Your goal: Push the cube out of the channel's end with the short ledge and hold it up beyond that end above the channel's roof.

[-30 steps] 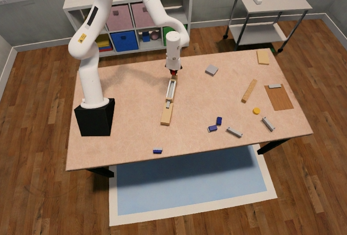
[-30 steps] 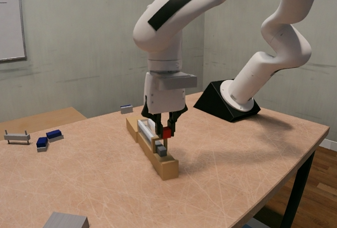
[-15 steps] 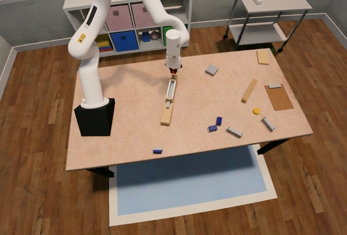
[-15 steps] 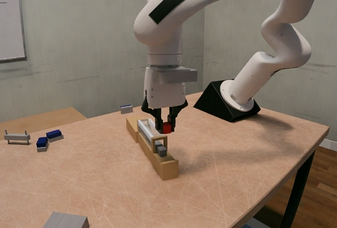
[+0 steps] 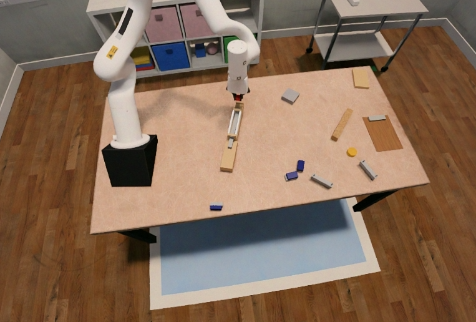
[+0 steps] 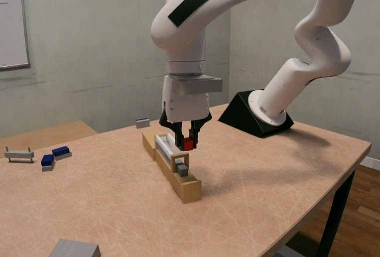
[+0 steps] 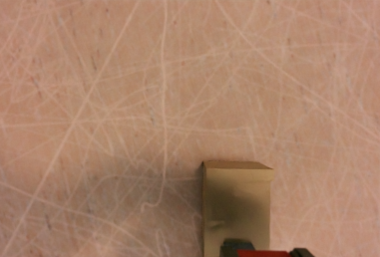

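Right now the red cube is 10 mm below my hand. The rest, counted from my hand: wooden channel 50 mm behind, 120 mm to the right, 90 mm below; grey block 330 mm ahead, 40 mm to the left, 130 mm below; pale grey bar 80 mm behind, 190 mm to the right, 90 mm below.
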